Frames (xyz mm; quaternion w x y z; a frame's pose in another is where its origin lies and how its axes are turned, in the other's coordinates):
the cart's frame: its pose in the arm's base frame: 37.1 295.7 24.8 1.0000 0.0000 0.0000 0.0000
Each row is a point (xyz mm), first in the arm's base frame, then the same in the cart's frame.
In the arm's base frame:
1: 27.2 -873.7 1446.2
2: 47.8 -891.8 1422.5
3: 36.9 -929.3 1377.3
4: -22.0 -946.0 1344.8
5: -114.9 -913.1 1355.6
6: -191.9 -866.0 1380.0
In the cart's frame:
1: -9.9 -1169.4 1421.4
2: 10.7 -1187.5 1397.7
3: -0.2 -1225.0 1352.5
4: -59.1 -1241.7 1320.0
5: -152.0 -1208.8 1330.8
6: -229.0 -1161.7 1355.2

